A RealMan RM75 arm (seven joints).
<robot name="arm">
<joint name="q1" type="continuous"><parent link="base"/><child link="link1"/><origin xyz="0 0 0.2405"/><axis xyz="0 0 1"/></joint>
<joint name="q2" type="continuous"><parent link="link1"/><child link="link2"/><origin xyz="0 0 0"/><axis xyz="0 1 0"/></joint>
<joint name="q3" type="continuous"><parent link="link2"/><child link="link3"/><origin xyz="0 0 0.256"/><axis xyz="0 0 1"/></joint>
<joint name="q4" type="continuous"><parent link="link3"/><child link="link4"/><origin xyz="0 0 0"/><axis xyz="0 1 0"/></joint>
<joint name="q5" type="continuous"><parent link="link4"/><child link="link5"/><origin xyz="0 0 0.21"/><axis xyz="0 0 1"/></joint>
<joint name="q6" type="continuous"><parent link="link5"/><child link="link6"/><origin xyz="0 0 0"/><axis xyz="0 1 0"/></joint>
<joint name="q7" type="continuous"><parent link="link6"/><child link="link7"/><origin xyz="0 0 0.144"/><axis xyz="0 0 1"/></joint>
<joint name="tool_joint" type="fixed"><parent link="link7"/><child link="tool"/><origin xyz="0 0 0"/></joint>
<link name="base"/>
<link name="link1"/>
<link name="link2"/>
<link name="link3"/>
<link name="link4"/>
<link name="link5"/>
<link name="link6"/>
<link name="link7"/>
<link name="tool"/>
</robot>
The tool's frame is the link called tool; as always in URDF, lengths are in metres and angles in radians. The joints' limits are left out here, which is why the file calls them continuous.
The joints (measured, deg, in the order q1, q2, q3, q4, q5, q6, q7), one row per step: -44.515 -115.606 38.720 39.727 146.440 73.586 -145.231; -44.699 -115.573 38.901 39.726 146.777 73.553 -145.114; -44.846 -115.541 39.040 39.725 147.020 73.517 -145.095; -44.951 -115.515 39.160 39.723 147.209 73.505 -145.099; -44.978 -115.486 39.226 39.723 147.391 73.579 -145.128; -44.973 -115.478 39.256 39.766 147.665 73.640 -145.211; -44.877 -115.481 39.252 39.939 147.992 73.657 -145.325; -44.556 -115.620 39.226 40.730 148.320 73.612 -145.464; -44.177 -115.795 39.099 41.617 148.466 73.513 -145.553; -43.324 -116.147 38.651 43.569 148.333 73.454 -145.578; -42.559 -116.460 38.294 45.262 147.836 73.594 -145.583; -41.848 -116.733 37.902 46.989 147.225 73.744 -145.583
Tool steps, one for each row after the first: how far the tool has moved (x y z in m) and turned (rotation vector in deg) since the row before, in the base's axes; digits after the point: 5 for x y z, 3 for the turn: 0.00055 0.00063 0.00002 -0.206 0.503 -0.330; 0.00048 0.00056 0.00009 -0.125 0.355 -0.197; 0.00032 0.00035 0.00004 -0.116 0.272 -0.130; -0.00019 -0.00015 0.00008 -0.150 0.194 -0.005; -0.00053 -0.00028 0.00015 -0.121 0.243 0.078; -0.00109 -0.00036 0.00066 0.018 0.314 0.143; -0.00129 -0.00015 0.00198 0.456 0.440 0.046; -0.00113 -0.00001 0.00227 0.672 0.256 0.024; -0.00173 -0.00007 0.00543 1.593 0.083 -0.053; -0.00065 -0.00046 0.00445 1.310 -0.305 -0.097; -0.00009 -0.00012 0.00507 1.416 -0.365 -0.182
